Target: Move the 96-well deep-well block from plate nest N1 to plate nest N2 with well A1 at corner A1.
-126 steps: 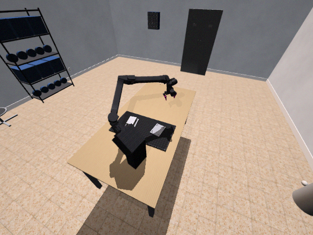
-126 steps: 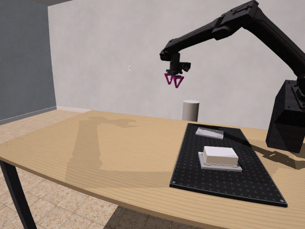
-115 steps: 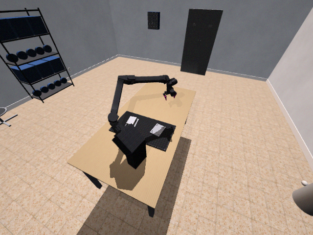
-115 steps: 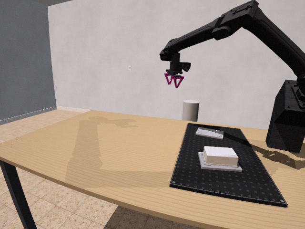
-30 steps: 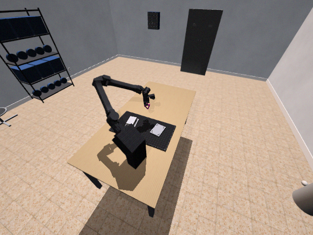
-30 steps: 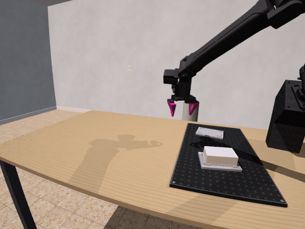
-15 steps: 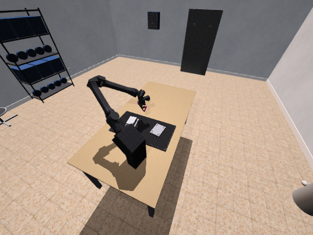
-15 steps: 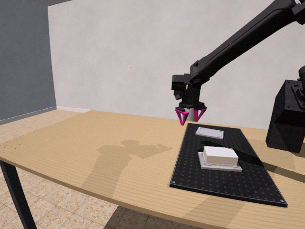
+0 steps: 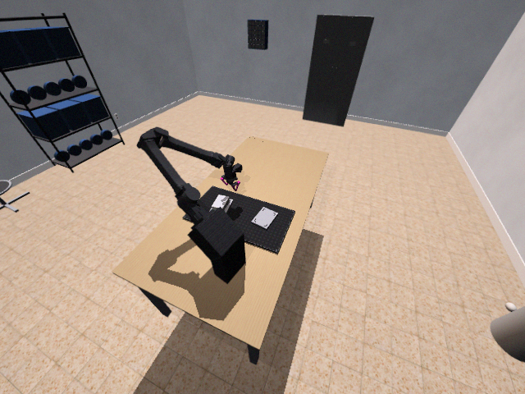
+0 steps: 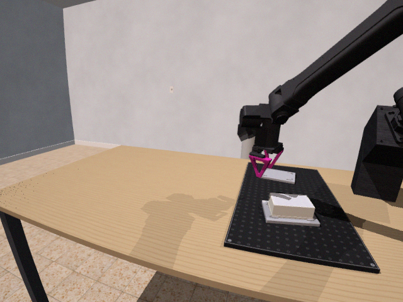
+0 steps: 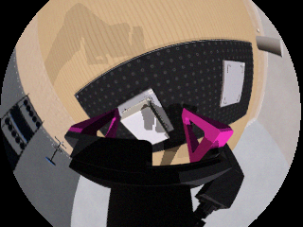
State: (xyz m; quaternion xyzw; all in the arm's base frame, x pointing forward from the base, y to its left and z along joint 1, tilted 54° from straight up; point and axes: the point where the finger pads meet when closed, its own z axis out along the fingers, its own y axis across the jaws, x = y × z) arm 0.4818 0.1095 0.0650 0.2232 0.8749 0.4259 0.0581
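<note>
Right now my hand is 100 mm above the white deep-well block, 90 mm past it and 40 mm to the right of it.
</note>
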